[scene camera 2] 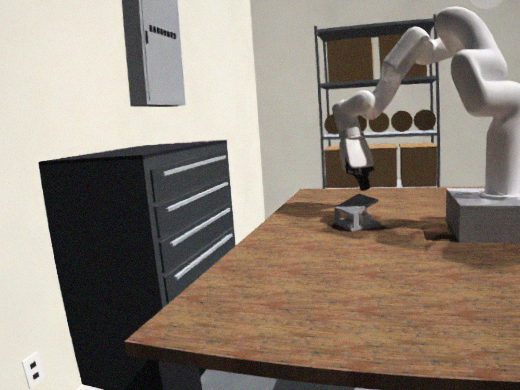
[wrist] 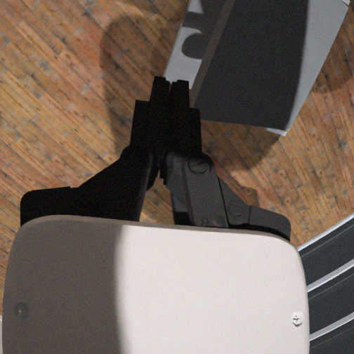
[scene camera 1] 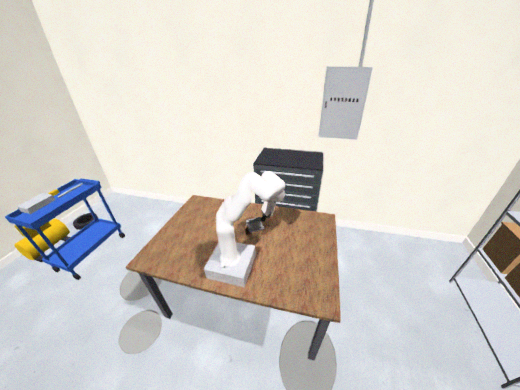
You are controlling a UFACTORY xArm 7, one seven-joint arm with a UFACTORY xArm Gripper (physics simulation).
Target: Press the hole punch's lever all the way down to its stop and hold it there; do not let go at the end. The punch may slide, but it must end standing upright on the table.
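Seen in the pictures: gripper, fingertip midpoint: (scene camera 2: pixel 365 189) (scene camera 1: pixel 262 221); arm's base at its link origin: (scene camera 2: pixel 502 196) (scene camera 1: pixel 230 258).
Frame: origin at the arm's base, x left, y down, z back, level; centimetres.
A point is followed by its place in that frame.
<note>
The grey hole punch (scene camera 1: pixel 255 224) {x -3.3, y 8.4, z -43.4 cm} (scene camera 2: pixel 356 220) {x 3.5, y 6.4, z -41.1 cm} stands upright on the table, its lever (scene camera 2: pixel 361 201) {x -3.3, y 2.1, z -40.1 cm} (wrist: pixel 250 65) slanted up and apart from the base, higher toward the robot's side. In the wrist view the punch is at the upper right, partly cut off by the frame and mostly in shadow; a strip of its base (wrist: pixel 176 75) shows left of the lever. My gripper (scene camera 1: pixel 264 218) {x -10.4, y -0.2, z -39.3 cm} (scene camera 2: pixel 366 189) {x -10.4, y -0.2, z -39.3 cm} (wrist: pixel 165 98) is shut and empty. Its fingertips are just above the lever in scene camera 2, with a small gap. In the wrist view they appear beside the lever's lower left corner.
The wooden table (scene camera 1: pixel 300 260) {x -42.6, y 9.6, z -17.4 cm} (scene camera 2: pixel 320 300) {x 50.3, y 9.6, z -43.3 cm} carries the arm's grey base block (scene camera 1: pixel 227 272) {x -2.5, y 0.1, z 10.0 cm} (scene camera 2: pixel 480 220) {x 12.7, y 3.7, z -8.3 cm}. A black drawer cabinet (scene camera 1: pixel 290 159) (scene camera 2: pixel 95 240) stands behind the table's far edge. A blue cart (scene camera 1: pixel 82 243) and a shelf rack (scene camera 2: pixel 320 100) stand farther off.
</note>
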